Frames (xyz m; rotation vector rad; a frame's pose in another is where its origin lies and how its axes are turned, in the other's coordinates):
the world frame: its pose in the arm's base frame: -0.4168 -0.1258 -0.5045 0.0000 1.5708 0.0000
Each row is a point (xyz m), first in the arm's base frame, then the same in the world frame.
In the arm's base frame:
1: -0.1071 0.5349 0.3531
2: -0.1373 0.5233 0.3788
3: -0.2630 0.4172 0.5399
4: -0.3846 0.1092 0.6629
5: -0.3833 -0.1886 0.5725
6: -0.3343 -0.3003 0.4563
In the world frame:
1: -0.8576 0.6607 0.3097
2: -0.8833 0.6491 0.2795
3: -1.0444 0.5430 0.1538
4: -1.1674 0.2350 0.0322
5: -1.0770 -0.0628 0.0335
6: -0.9608 -0.1745 0.0825

